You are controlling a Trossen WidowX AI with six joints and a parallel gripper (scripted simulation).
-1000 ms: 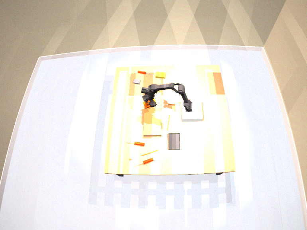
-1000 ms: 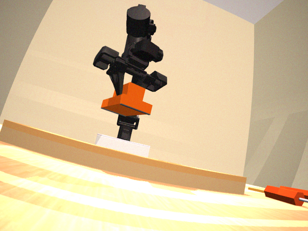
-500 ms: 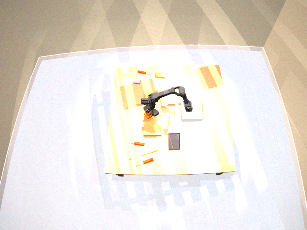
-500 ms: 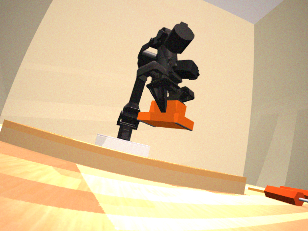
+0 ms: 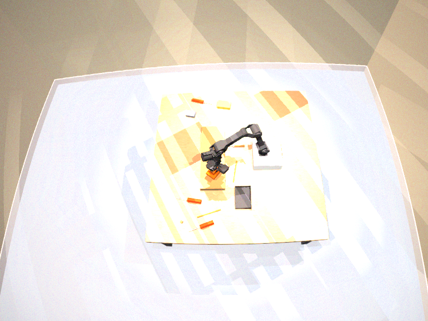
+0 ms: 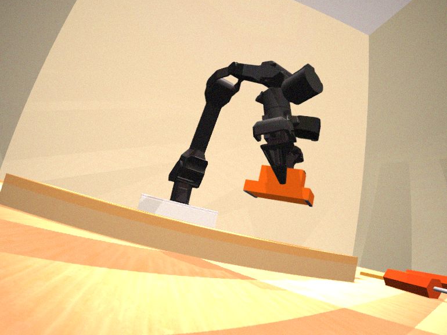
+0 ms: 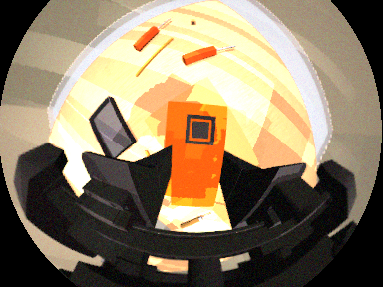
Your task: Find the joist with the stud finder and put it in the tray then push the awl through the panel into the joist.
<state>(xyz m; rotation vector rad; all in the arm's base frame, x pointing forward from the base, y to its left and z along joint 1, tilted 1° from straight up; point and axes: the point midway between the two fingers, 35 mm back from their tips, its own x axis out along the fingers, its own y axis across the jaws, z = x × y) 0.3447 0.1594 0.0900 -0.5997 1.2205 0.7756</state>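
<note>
Now: gripper tip 1 cm short of the square indicator, 2 cm to the right of it and 3 cm below it. Round my gripper tip: dark grey tray: 20 cm behind, 15 cm to the left, 13 cm below; then grey block: 22 cm ahead, 56 cm to the right, 13 cm below; then stud finder: 1 cm to the left, 2 cm above.
</note>
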